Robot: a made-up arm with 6 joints.
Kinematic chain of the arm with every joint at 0, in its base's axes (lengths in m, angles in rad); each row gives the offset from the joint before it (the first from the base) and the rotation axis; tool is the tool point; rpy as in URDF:
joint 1: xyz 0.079 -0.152 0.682 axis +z
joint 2: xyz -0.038 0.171 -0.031 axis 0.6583 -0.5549 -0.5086
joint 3: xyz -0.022 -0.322 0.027 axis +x
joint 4: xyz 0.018 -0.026 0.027 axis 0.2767 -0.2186 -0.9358
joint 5: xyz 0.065 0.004 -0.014 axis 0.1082 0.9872 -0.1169
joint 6: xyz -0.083 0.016 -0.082 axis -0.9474 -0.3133 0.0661
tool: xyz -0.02 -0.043 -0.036 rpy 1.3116 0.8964 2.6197
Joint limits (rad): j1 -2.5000..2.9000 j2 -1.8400..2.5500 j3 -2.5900..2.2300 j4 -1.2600..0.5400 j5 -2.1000..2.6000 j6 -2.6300..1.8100
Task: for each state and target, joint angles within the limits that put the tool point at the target. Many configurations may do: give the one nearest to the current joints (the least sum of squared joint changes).
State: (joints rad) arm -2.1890 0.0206 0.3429 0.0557 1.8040 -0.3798
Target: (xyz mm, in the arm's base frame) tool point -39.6 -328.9 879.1
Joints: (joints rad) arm -2.3682 -0.6798 -0.0684 -0.2644 2.6000 -0.4477
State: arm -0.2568 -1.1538 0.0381 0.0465 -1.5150 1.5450
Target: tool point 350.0 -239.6 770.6
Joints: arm -0.0090 -1.1619 -0.2951 0.1476 -1.1243 1.6387
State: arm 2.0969 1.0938 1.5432 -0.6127 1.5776 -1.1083
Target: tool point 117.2 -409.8 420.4
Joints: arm 1.3917 0.8355 1.4037 -0.3452 1.0763 -1.1519
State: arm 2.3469 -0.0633 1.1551 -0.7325 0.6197 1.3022
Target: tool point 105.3 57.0 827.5
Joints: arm 2.3716 -0.6879 0.9617 -0.8039 1.0744 1.3025
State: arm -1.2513 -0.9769 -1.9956 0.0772 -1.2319 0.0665
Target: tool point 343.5 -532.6 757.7
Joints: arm -1.3965 -1.6822 -1.8696 0.0370 -0.7802 -0.3040
